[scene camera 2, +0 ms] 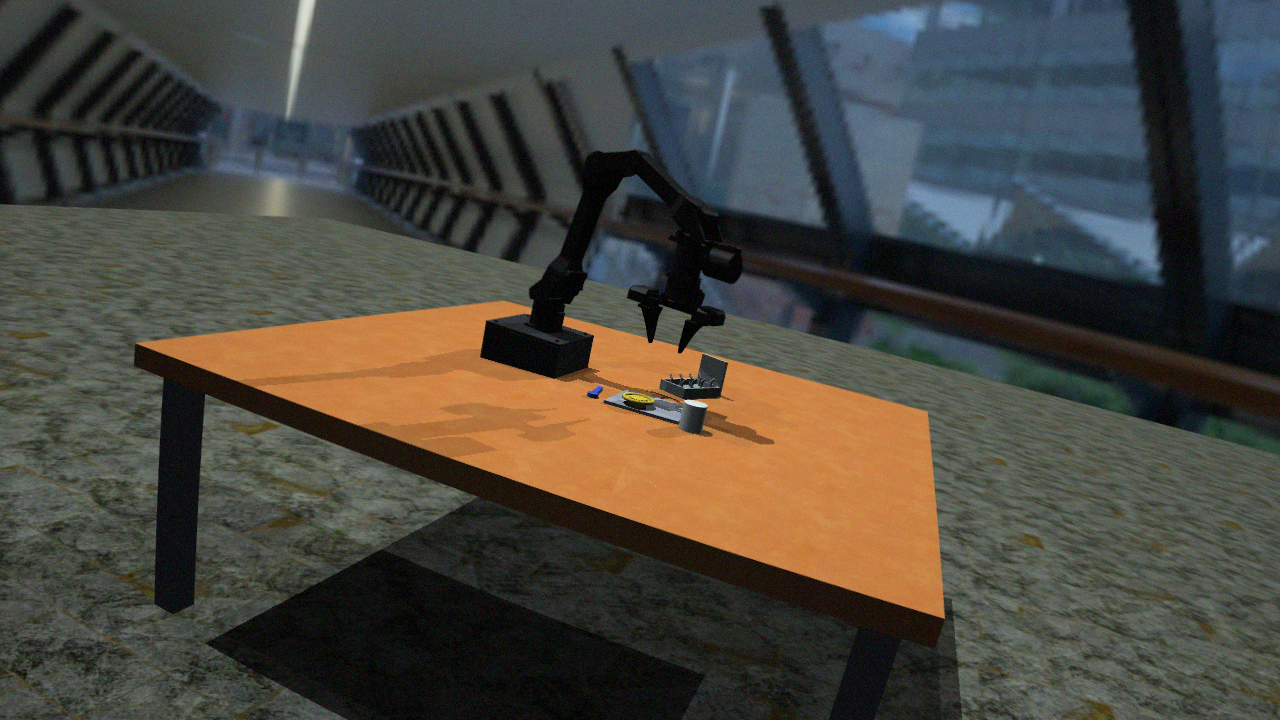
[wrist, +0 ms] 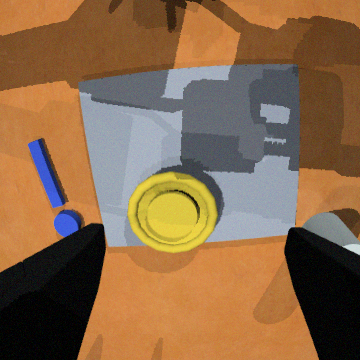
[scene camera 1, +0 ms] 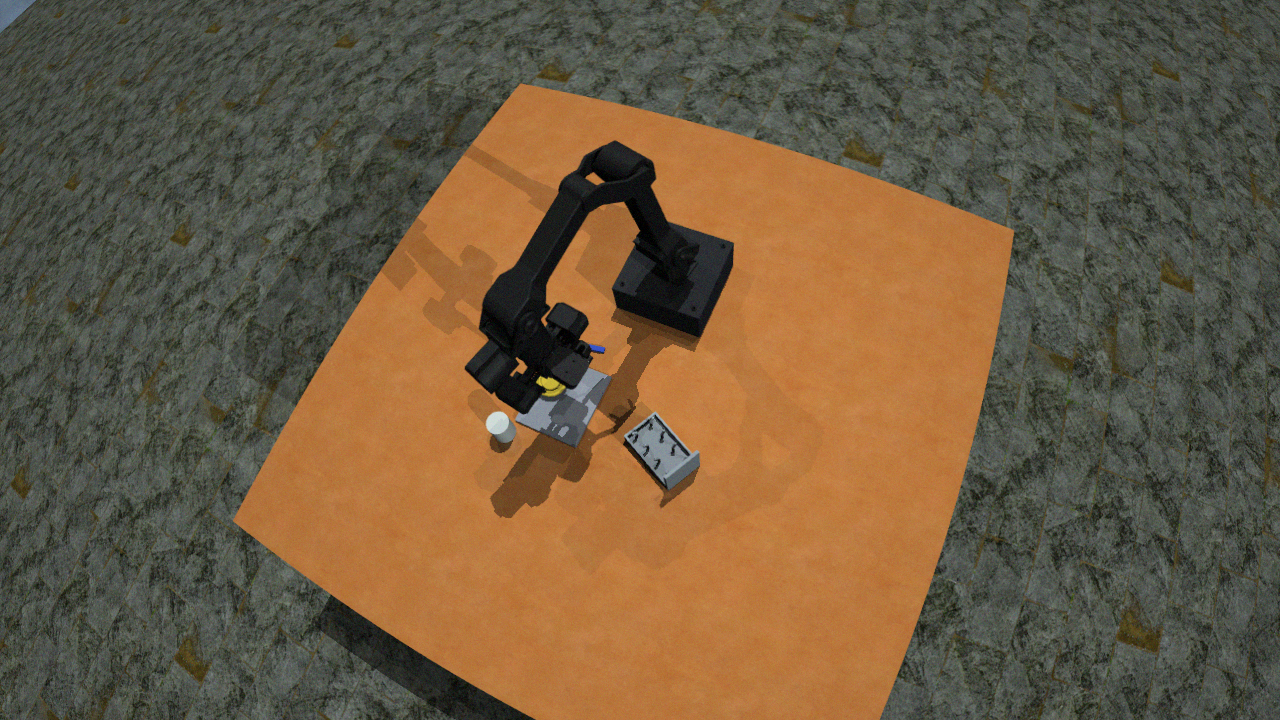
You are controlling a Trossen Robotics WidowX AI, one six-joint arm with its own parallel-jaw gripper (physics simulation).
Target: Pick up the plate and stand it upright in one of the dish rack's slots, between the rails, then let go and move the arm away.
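Observation:
The yellow plate (scene camera 1: 549, 386) (scene camera 2: 638, 399) (wrist: 172, 215) lies flat, face up, on a grey board; the arm partly covers it in scene camera 1. My gripper (scene camera 2: 666, 346) (wrist: 197, 239) is open and empty, pointing down well above the board and plate. In the wrist view the plate shows between the fingertips, left of the middle. The grey dish rack (scene camera 1: 691, 469) (scene camera 2: 713, 371) stands on the table beside the board, apart from it, with short dark rails in rows and a raised panel at one end. The rack itself does not show in the wrist view.
The grey board (scene camera 1: 586, 407) (scene camera 2: 657, 412) (wrist: 115, 150) lies under the plate. A white cylinder (scene camera 1: 501, 428) (scene camera 2: 692, 417) (wrist: 325, 227) stands by the board's side away from the blue pieces. A blue bar (wrist: 46, 172) and blue disc (wrist: 67, 223) lie beside the board.

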